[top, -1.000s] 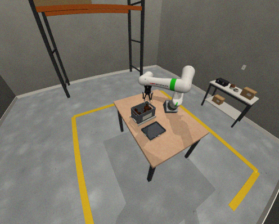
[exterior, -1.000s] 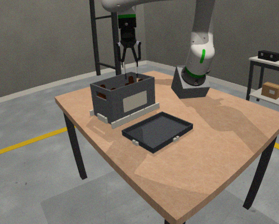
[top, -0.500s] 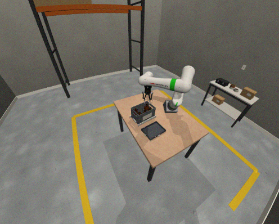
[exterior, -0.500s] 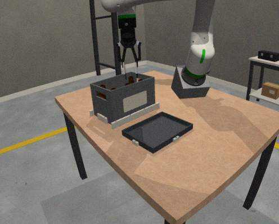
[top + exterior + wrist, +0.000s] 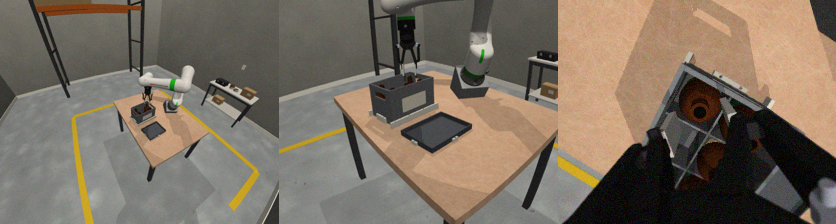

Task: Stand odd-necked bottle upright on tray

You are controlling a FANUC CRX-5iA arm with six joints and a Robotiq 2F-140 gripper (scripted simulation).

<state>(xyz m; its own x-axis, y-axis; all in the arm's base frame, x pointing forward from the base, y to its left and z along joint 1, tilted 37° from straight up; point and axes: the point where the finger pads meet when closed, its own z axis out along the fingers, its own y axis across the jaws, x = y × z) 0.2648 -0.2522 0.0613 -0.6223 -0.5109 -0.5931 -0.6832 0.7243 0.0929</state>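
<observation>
Right now the bottle is 12 cm below my hand. Also, from my hand: dark tray: 32 cm to the left, 19 cm below, 11 cm ahead; dark grey crate: 12 cm below, 9 cm ahead, 5 cm to the left.
</observation>
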